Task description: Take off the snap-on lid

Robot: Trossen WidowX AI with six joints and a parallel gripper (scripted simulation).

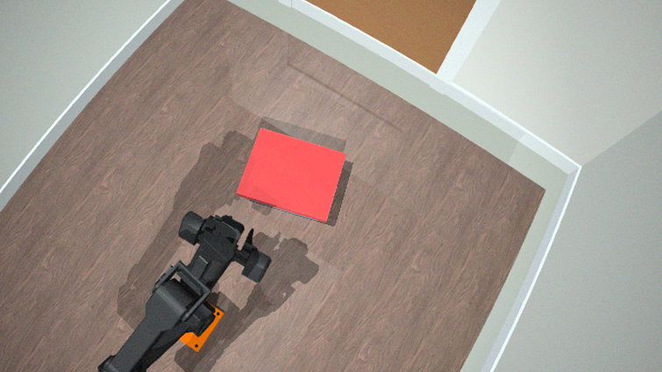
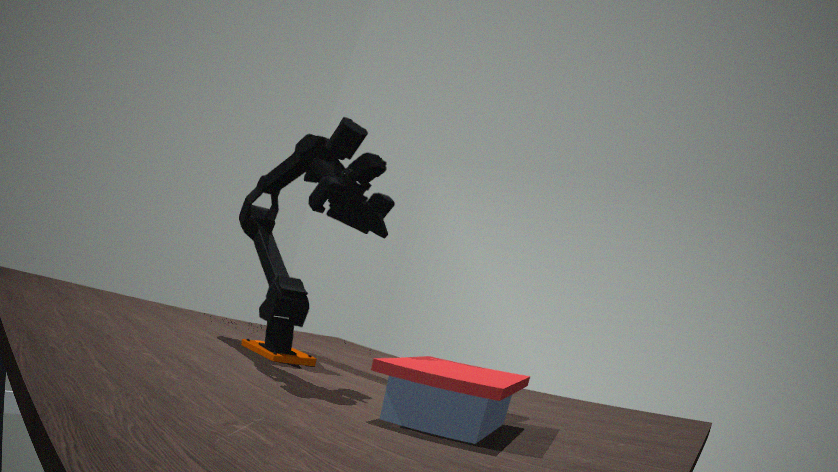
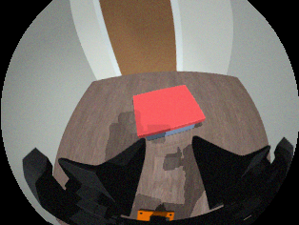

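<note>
My gripper tip is 21 cm short of the red lid, 5 cm to the right of it and 19 cm above it. From my gripper tip the other things lie so: blue storage box (21 cm ahead, 5 cm to the left, 24 cm below).
</note>
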